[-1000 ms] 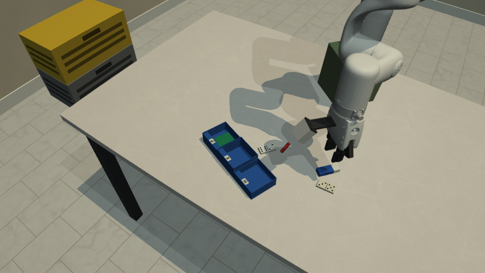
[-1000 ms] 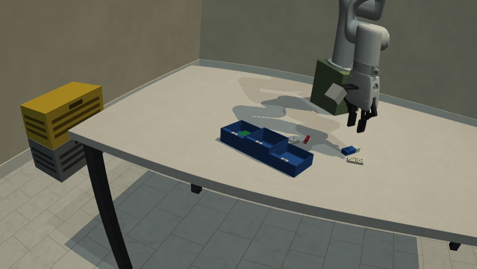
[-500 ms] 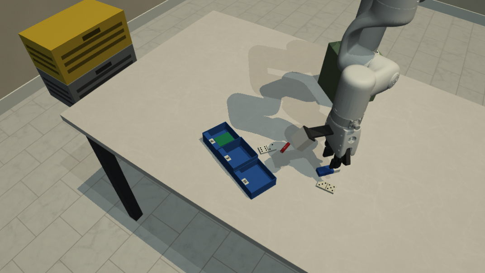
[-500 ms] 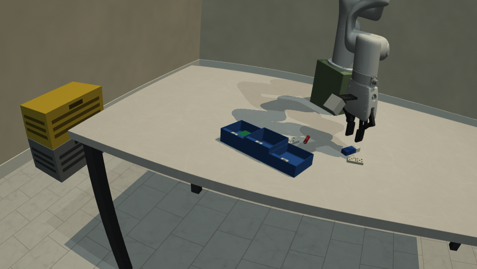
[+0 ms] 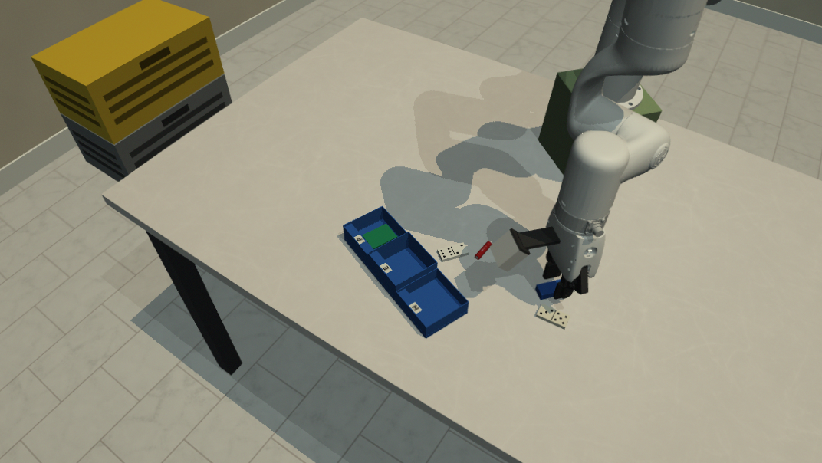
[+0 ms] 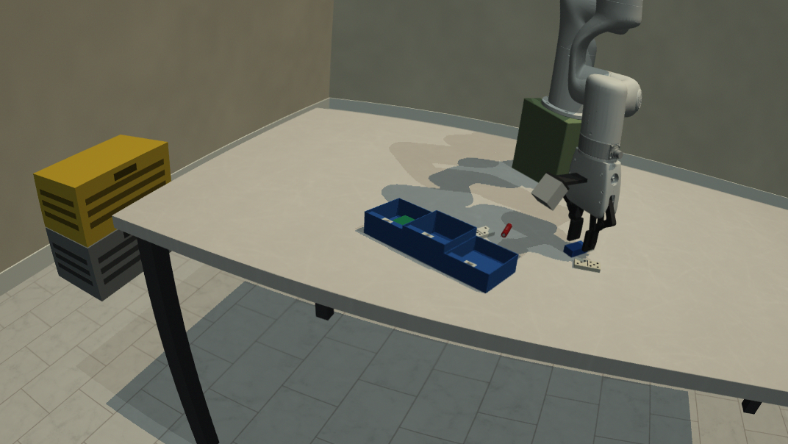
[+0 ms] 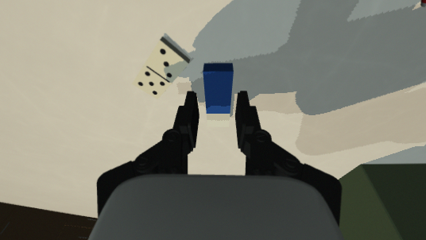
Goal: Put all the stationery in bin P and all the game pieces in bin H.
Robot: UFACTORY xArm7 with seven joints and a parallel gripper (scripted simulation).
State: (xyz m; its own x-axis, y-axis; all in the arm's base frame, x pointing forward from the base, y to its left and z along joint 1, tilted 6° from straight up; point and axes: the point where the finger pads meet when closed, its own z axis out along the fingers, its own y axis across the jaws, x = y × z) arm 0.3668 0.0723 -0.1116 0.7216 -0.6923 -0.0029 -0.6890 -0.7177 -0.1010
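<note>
My hand is 30 mm above the blue-and-white eraser and 10 mm past it. The rest, counted from my hand: red cylinder 140 mm to the right, 30 mm below, 10 mm behind; blue three-part bin 240 mm to the right, 100 mm ahead, 10 mm below; green block 310 mm to the right, 60 mm ahead, 20 mm below.
</note>
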